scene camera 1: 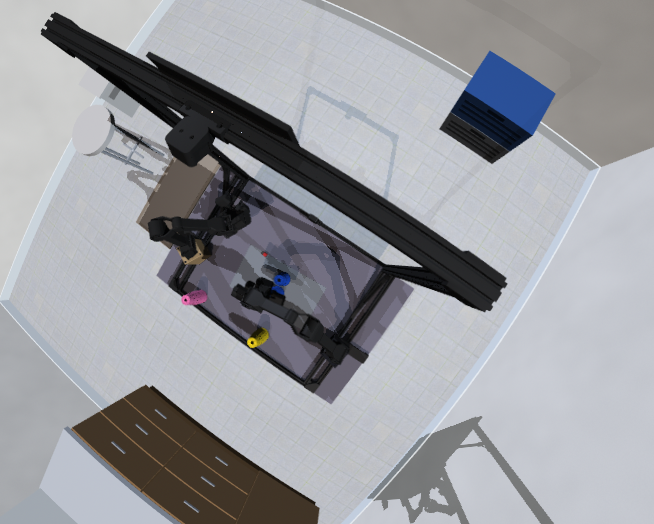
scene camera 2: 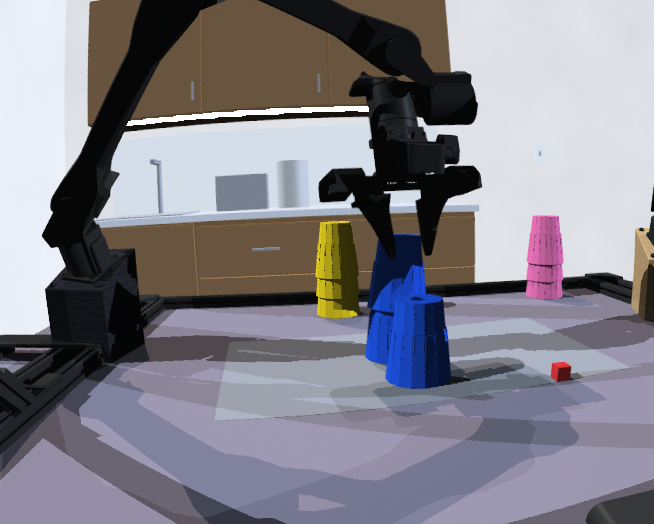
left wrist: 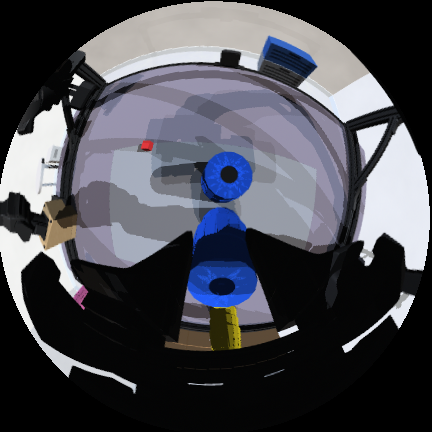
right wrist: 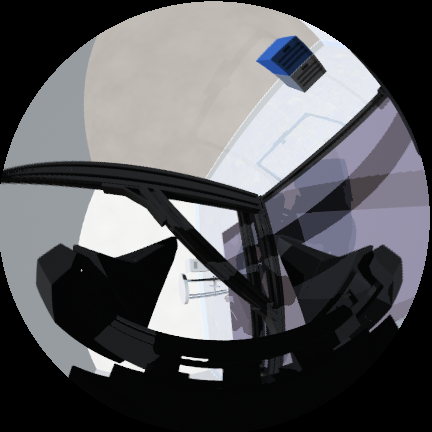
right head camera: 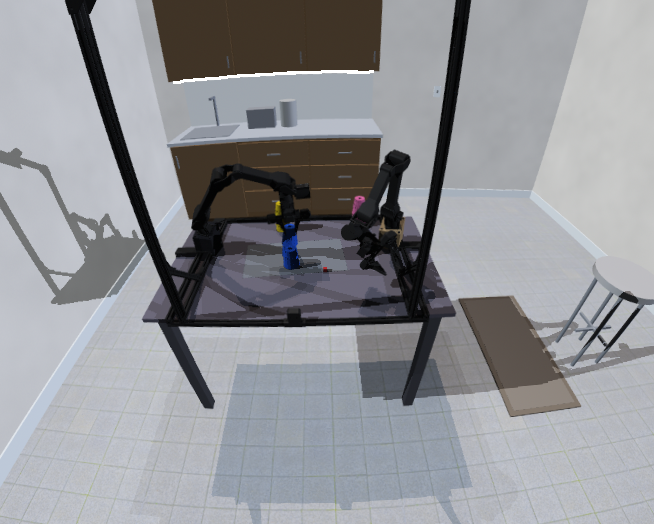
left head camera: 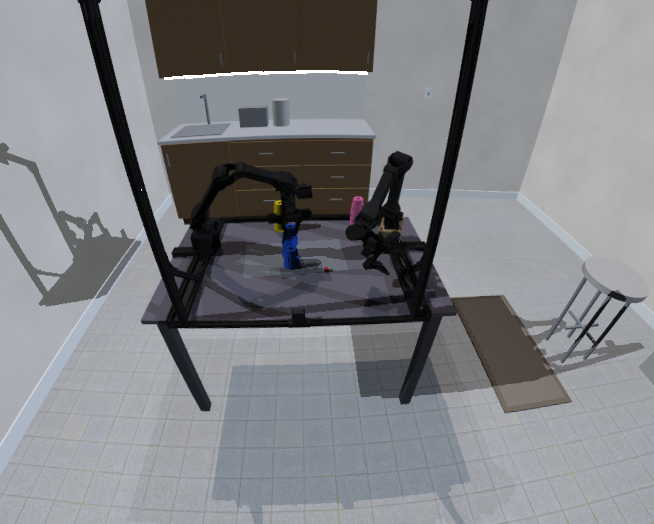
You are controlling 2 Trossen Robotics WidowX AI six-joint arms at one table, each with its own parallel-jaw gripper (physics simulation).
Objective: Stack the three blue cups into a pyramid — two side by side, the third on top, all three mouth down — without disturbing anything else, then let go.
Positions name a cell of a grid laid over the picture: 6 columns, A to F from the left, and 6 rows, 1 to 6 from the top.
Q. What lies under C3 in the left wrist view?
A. A pale mat.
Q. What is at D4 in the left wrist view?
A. A blue cup.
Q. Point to a blue cup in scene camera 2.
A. At D5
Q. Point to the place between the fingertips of the right gripper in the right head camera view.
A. At D4
